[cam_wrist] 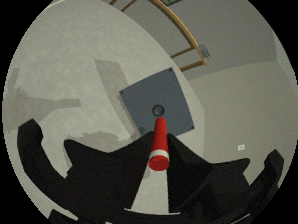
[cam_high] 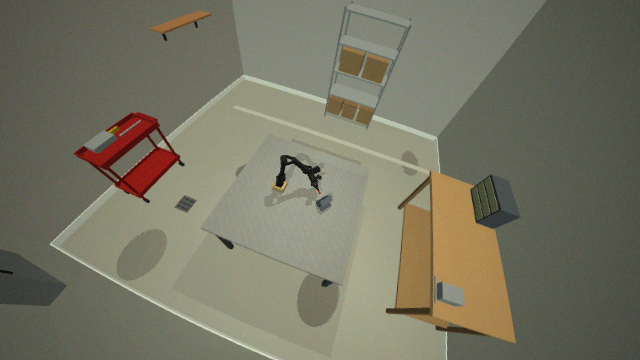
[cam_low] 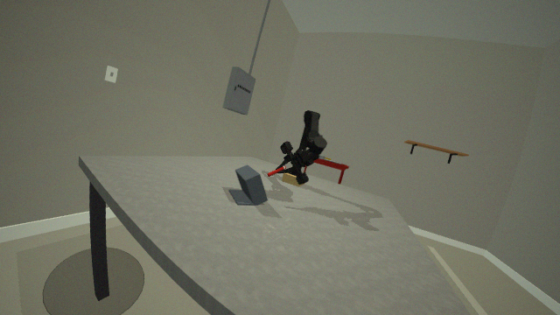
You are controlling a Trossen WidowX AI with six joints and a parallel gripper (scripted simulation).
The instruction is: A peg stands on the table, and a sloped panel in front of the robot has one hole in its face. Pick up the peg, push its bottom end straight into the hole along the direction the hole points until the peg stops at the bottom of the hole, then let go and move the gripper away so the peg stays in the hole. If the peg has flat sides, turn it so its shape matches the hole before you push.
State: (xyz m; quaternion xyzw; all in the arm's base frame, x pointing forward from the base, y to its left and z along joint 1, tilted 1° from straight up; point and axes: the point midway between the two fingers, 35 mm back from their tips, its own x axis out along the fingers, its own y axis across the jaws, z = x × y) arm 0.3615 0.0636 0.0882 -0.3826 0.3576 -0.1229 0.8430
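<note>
Right now the grey sloped panel is 9 cm ahead of my gripper tip, 6 cm to the right of it and 6 cm below it. From my gripper tip the other things lie so: red round peg (1 cm to the left, 1 cm behind, 1 cm above).
</note>
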